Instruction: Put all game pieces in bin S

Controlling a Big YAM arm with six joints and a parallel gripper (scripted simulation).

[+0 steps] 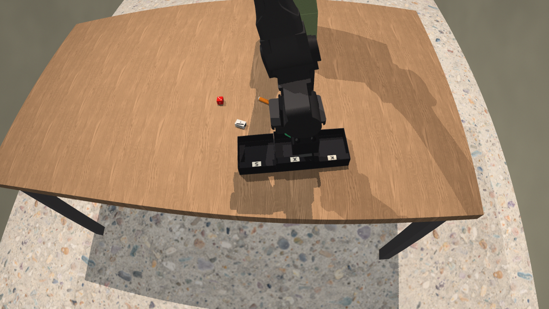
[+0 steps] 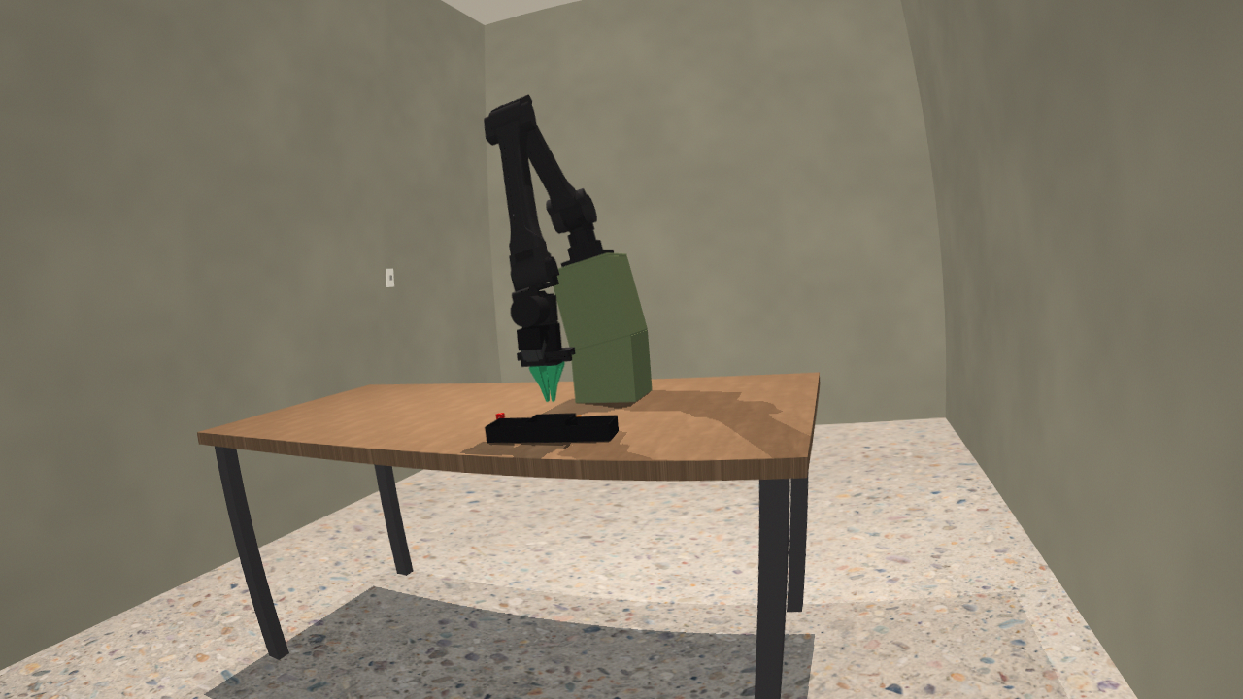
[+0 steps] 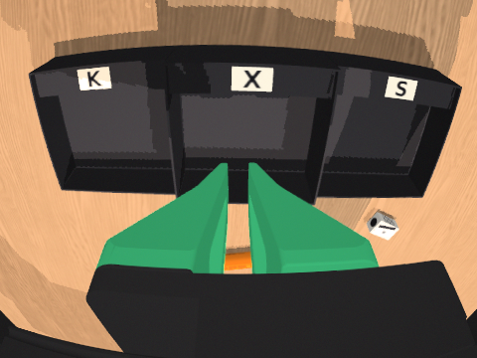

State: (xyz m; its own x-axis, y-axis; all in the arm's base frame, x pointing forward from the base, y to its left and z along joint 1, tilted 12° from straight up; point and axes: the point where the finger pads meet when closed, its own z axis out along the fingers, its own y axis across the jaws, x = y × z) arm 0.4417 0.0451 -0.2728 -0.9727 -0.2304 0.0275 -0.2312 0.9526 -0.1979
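My hand is 60 mm above the black bin marked S and 10 mm to the left of it. The rest, counted from my hand: white domino: 100 mm behind, 80 mm below, 20 mm to the left; orange cylinder: 150 mm behind, 90 mm to the right, 80 mm below; grey-white sharpener: 140 mm to the right, 70 mm below, 70 mm behind.
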